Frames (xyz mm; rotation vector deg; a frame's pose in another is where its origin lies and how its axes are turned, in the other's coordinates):
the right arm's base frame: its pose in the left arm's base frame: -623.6 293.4 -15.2 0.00 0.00 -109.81
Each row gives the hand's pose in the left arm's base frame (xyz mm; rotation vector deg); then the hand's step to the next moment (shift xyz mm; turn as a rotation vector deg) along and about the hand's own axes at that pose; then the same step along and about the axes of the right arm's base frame.
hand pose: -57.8 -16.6 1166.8 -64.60 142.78 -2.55
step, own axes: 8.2 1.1 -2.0 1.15 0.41 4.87
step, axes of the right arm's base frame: 7.3 -4.2 -1.2 -0.37 0.76 -4.95
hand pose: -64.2 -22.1 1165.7 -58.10 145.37 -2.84
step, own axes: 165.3 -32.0 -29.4 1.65 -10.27 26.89
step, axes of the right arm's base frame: 162.5 -46.0 -26.2 -0.16 16.85 -23.40
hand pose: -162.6 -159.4 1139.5 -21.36 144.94 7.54
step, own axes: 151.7 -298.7 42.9 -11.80 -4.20 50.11
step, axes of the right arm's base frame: 299.1 96.2 -124.0 -19.59 32.40 -35.13
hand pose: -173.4 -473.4 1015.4 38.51 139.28 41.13
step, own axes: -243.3 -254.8 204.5 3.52 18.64 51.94
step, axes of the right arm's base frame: 166.9 298.0 -222.1 -43.26 20.37 -27.77
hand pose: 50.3 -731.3 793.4 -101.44 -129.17 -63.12
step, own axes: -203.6 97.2 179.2 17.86 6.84 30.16
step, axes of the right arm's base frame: -19.3 224.0 -180.2 -34.06 -0.69 -10.71
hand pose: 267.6 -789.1 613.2 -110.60 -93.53 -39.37
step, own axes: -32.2 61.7 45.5 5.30 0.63 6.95
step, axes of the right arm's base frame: -18.4 55.6 -59.1 -8.53 -1.21 -1.61
